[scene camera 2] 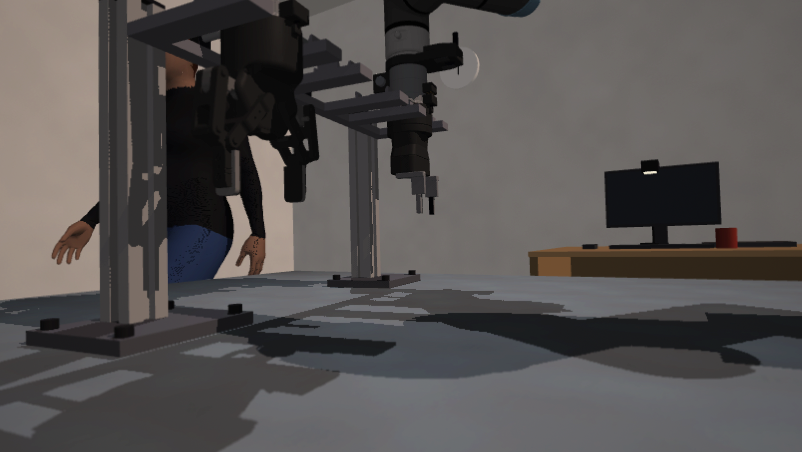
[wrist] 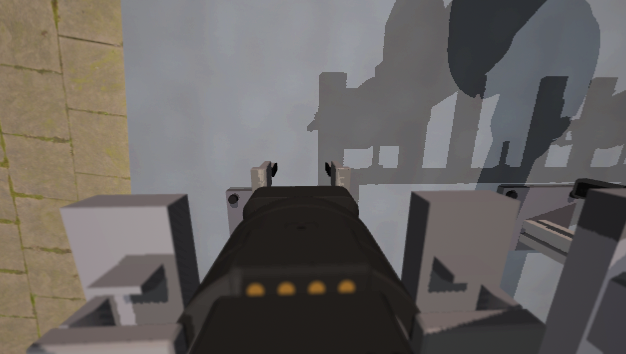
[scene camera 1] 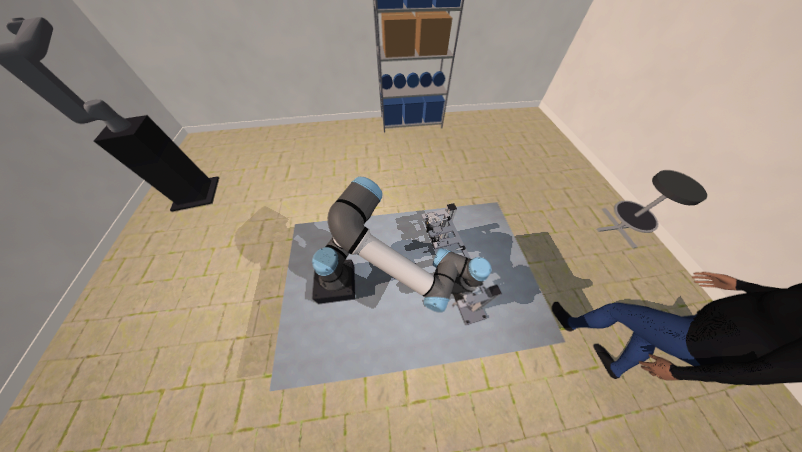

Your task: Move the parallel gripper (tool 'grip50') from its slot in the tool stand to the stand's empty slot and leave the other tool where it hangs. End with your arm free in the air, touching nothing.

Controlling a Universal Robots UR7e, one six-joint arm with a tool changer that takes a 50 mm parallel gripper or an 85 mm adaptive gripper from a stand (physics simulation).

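Places are measured from the arm's base along level axes (x back, y right, z up), in metres.
Where they show: hand, its tool point: [scene camera 2: 408, 98]; arm's base, origin of its link: [scene camera 1: 334, 277].
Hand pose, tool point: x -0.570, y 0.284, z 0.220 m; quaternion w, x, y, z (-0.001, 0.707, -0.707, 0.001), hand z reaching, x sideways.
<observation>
Things, the pixels of their centre, and the offset from my tool point. "spot": a spot on its surface instead. Level surfaces: height alone.
- left prong, a spot on its surface: [wrist: 120, 235] spot: dx +0.036, dy +0.054, dz -0.034 m
- right prong, a spot on its surface: [wrist: 465, 235] spot: dx +0.033, dy -0.054, dz -0.034 m
- post, a spot on its surface: [scene camera 2: 134, 224] spot: dx -0.095, dy -0.424, dz -0.215 m
- mat, height of its surface: dz -0.315 m
The parallel gripper [scene camera 2: 425, 204] [wrist: 301, 169] is fixed on my arm's wrist, upright, its fingers open with nothing between them. It is at its fork at one end of the tool stand [scene camera 1: 474, 315] [scene camera 2: 365, 207]. In the wrist view its dark body is between the left prong [wrist: 120, 235] and the right prong [wrist: 465, 235]. In scene view 2 its collar is close to the prongs; whether it touches them I cannot tell. The empty slot's prongs [scene camera 2: 336, 76] are in the stand's middle. The adaptive gripper [scene camera 2: 262, 53] hangs at the other end. My arm hides the parallel gripper in scene view 1.
The stand's other post [scene camera 2: 134, 224] rises beside the adaptive gripper. A person [scene camera 1: 724, 331] [scene camera 2: 196, 213] is beyond the mat [scene camera 1: 336, 348]. A stool [scene camera 1: 678, 188], a shelf rack [scene camera 1: 418, 57], a black pedestal [scene camera 1: 157, 162] and a desk [scene camera 2: 673, 254] are farther off.
</observation>
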